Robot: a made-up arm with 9 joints. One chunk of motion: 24 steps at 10 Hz.
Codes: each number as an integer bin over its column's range. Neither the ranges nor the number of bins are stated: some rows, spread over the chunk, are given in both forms.
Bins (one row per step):
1: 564 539 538 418 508 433
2: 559 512 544 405 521 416
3: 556 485 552 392 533 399
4: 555 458 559 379 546 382
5: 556 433 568 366 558 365
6: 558 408 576 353 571 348
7: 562 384 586 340 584 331
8: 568 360 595 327 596 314
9: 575 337 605 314 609 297
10: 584 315 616 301 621 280
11: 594 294 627 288 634 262
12: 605 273 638 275 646 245
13: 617 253 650 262 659 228
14: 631 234 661 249 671 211
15: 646 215 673 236 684 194
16: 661 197 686 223 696 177
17: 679 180 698 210 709 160
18: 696 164 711 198 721 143
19: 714 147 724 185 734 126
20: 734 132 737 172 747 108
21: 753 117 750 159 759 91
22: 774 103 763 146 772 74
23: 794 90 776 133 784 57
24: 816 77 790 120 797 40
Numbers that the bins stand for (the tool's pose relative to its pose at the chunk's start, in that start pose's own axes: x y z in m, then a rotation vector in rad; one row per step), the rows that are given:
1: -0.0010 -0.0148 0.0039 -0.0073 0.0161 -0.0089
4: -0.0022 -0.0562 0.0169 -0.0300 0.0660 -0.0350
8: -0.0004 -0.1062 0.0393 -0.0602 0.1315 -0.0697
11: 0.0032 -0.1399 0.0591 -0.0828 0.1814 -0.0962
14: 0.0084 -0.1705 0.0802 -0.1054 0.2299 -0.1223
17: 0.0152 -0.1981 0.1032 -0.1281 0.2797 -0.1483
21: 0.0255 -0.2303 0.1355 -0.1577 0.3453 -0.1835
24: 0.0344 -0.2507 0.1603 -0.1803 0.3951 -0.2096
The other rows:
2: -0.0017 -0.0286 0.0076 -0.0149 0.0332 -0.0176
3: -0.0021 -0.0424 0.0126 -0.0224 0.0489 -0.0263
5: -0.0021 -0.0689 0.0225 -0.0375 0.0817 -0.0437
6: -0.0018 -0.0817 0.0275 -0.0451 0.0988 -0.0523
7: -0.0012 -0.0940 0.0337 -0.0526 0.1158 -0.0610
9: 0.0006 -0.1180 0.0455 -0.0677 0.1486 -0.0784
10: 0.0018 -0.1292 0.0523 -0.0752 0.1643 -0.0871
12: 0.0048 -0.1506 0.0660 -0.0903 0.1971 -0.1049
13: 0.0065 -0.1608 0.0734 -0.0979 0.2142 -0.1136
15: 0.0105 -0.1802 0.0877 -0.1130 0.2469 -0.1310
16: 0.0126 -0.1894 0.0957 -0.1205 0.2627 -0.1396
18: 0.0175 -0.2063 0.1113 -0.1350 0.2955 -0.1570
19: 0.0201 -0.2150 0.1193 -0.1426 0.3125 -0.1657
20: 0.0229 -0.2226 0.1274 -0.1501 0.3295 -0.1749
22: 0.0285 -0.2374 0.1435 -0.1652 0.3623 -0.1922
23: 0.0313 -0.2441 0.1516 -0.1728 0.3781 -0.2009

